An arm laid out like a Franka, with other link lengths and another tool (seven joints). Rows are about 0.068 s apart.
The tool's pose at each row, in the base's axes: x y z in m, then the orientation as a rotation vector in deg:
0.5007, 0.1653, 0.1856, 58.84, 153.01, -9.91
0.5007, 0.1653, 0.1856, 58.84, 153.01, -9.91
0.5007, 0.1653, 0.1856, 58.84, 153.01, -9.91
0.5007, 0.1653, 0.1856, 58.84, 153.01, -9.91
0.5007, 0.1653, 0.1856, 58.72, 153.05, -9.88
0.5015, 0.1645, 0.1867, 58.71, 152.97, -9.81
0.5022, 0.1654, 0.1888, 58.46, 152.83, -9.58
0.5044, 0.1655, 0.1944, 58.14, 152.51, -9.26
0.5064, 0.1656, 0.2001, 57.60, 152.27, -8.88
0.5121, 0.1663, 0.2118, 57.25, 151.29, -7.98
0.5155, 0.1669, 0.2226, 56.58, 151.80, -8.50
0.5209, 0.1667, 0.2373, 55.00, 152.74, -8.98
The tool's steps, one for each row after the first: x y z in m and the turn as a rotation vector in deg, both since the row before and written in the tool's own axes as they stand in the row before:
0.0000, 0.0000, 0.0000, 0.00, 0.00, 0.00
0.0000, 0.0000, 0.0000, 0.00, 0.00, 0.00
0.0000, 0.0000, 0.0000, 0.00, 0.00, 0.00
0.0000, 0.0000, 0.0000, -0.03, 0.00, -0.08
-0.0014, -0.0001, -0.0007, -0.07, -0.06, 0.02
-0.0005, 0.0011, -0.0020, -0.24, -0.16, -0.09
-0.0032, 0.0015, -0.0049, -0.36, -0.33, -0.07
-0.0031, 0.0014, -0.0050, -0.43, -0.32, -0.23
-0.0072, 0.0043, -0.0099, -0.92, -0.80, 0.16
-0.0055, 0.0029, -0.0095, 0.33, 0.13, -0.62
-0.0087, 0.0035, -0.0125, 0.22, 0.23, -1.31

